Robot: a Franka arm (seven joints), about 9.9 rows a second.
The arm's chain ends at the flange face. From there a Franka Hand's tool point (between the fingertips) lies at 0.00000 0.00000 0.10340 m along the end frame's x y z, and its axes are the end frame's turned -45 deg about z.
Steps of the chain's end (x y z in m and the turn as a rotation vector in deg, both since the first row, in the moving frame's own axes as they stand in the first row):
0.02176 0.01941 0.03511 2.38 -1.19 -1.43
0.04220 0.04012 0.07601 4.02 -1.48 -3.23
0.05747 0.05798 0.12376 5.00 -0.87 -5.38
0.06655 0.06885 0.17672 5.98 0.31 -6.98
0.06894 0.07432 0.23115 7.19 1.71 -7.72
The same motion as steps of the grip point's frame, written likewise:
0.00312 0.02454 0.03500 2.52 0.84 -1.43
0.00451 0.05111 0.07572 3.89 1.80 -3.23
0.00454 0.07392 0.12335 4.15 2.92 -5.38
0.00593 0.08805 0.17616 4.01 4.45 -6.98
0.00702 0.09358 0.23029 3.87 6.29 -7.72

